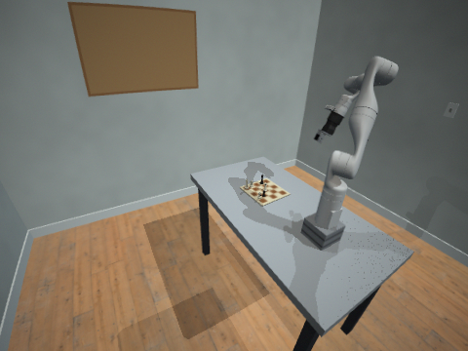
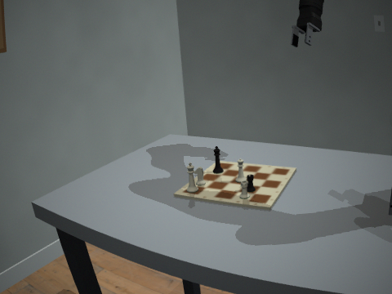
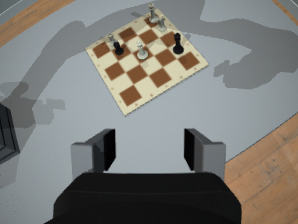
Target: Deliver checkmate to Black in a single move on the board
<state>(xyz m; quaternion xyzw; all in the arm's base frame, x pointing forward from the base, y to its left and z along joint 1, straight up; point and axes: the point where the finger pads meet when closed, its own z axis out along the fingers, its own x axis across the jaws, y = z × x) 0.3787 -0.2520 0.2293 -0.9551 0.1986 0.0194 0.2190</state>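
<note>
My hand is 5 cm short of the white piece, 29 cm to the right of it and 29 cm above it. From my hand the other things lie so: black rook: 1 cm ahead, 33 cm to the left, 30 cm below; chessboard: 5 cm ahead, 30 cm to the left, 32 cm below; black king: 13 cm ahead, 27 cm to the left, 29 cm below.
</note>
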